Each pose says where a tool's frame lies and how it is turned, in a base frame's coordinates. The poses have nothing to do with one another.
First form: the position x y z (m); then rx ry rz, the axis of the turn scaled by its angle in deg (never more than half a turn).
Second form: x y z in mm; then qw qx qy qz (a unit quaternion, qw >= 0). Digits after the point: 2 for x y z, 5 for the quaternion.
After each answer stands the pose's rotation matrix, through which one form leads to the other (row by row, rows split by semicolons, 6 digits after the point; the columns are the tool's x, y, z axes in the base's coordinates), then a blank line. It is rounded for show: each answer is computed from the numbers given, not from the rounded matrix.
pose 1, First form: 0.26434, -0.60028, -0.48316, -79.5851, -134.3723, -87.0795
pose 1, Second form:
264.34, -600.28, -483.16, 0.01040, -0.44506, -0.75145, -0.48697
-0.603625 0.679004 0.417840; 0.658754 0.129558 0.741120; 0.449089 0.722612 -0.525501

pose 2, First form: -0.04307, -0.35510, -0.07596, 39.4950, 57.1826, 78.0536
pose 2, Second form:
-43.07, -355.10, -75.96, 0.61216, 0.29883, 0.43266, 0.59057
-0.071931 -0.464465 0.882665; 0.981624 0.123856 0.145169; -0.176749 0.876888 0.447021

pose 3, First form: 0.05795, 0.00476, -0.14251, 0.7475, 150.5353, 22.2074
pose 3, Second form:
57.95, 4.76, -142.51, 0.24051, 0.00477, 0.96024, 0.14166
-0.884262 -0.058984 0.463252; 0.077298 0.959821 0.269757; -0.460550 0.274345 -0.844173

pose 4, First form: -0.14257, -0.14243, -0.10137, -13.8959, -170.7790, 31.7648
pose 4, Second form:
-142.57, -142.43, -101.37, 0.05004, -0.07964, -0.97878, 0.18205
-0.982306 0.137681 -0.126963; 0.174124 0.921028 -0.348407; 0.068967 -0.364350 -0.928705

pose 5, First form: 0.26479, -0.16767, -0.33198, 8.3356, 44.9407, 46.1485
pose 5, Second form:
264.79, -167.67, -331.98, 0.84361, 0.06891, 0.37152, 0.38150
0.432866 -0.592477 0.679410; 0.694880 0.699417 0.167203; -0.574255 0.399732 0.714455

